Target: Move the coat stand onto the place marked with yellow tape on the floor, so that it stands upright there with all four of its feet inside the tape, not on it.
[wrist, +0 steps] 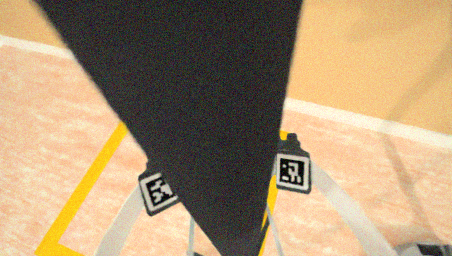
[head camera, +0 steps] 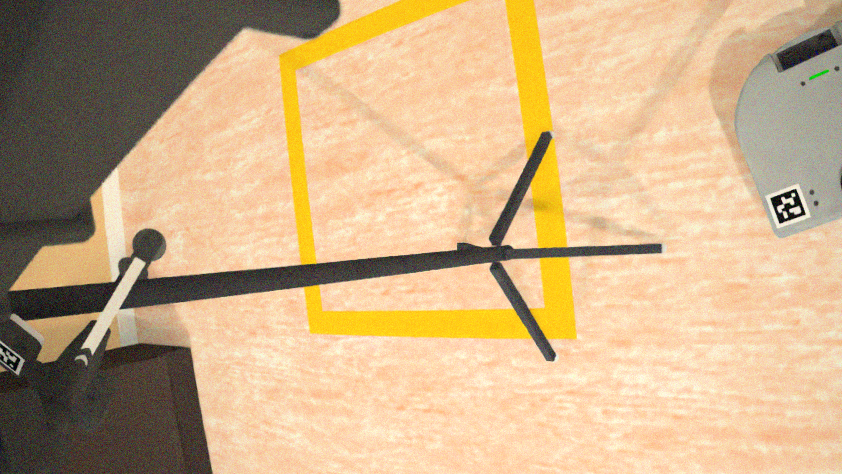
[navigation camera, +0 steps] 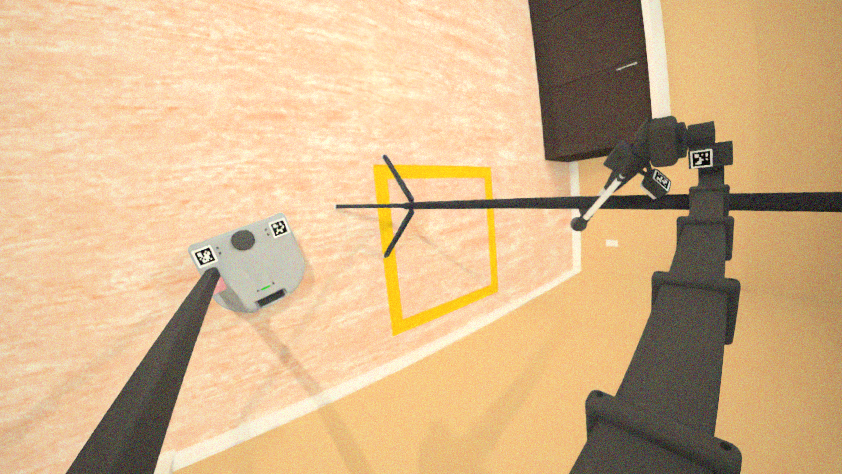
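Pixels of known places: gripper, fingertip midpoint: (head camera: 147,246) (navigation camera: 578,222); robot's base, origin of the base link: (navigation camera: 243,239).
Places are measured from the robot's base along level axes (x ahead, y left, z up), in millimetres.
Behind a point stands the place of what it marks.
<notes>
The black coat stand (head camera: 382,264) {y -662, x -123, z 598 mm} (navigation camera: 530,203) {y -669, x -131, z 841 mm} (wrist: 190,75) has its pole between my fingers. My gripper (head camera: 138,257) {y -701, x -201, z 953 mm} (navigation camera: 580,213) {y -701, x -201, z 953 mm} (wrist: 223,147) {y -701, x -201, z 953 mm} is shut on the pole, which hides part of one finger in the head view. The shadows lie apart from the feet, so the stand seems held above the floor. The yellow tape (head camera: 299,176) {y -1439, x -599, z 1 mm} (navigation camera: 447,172) {y -1178, x -36, z 1 mm} (wrist: 80,195) {y -1494, x -375, z 1 mm} marks a four-sided place under it. In the head view, one foot appears over the tape bar nearest my base, and two appear beyond the outline. The fourth foot is mostly hidden behind the pole.
My grey base (head camera: 765,129) {y -118, x -140, z 159 mm} (navigation camera: 265,264) {y -33, x -109, z 160 mm} is on the side of the tape away from the wall. A dark brown cabinet (head camera: 141,406) {y -2424, x -32, z 297 mm} (navigation camera: 589,82) {y -2511, x 320, z 468 mm} stands against the wall, near the gripper in both camera views. A white skirting (navigation camera: 436,351) {y -635, x -996, z 96 mm} (wrist: 345,114) {y -186, x -874, z 75 mm} runs behind the tape.
</notes>
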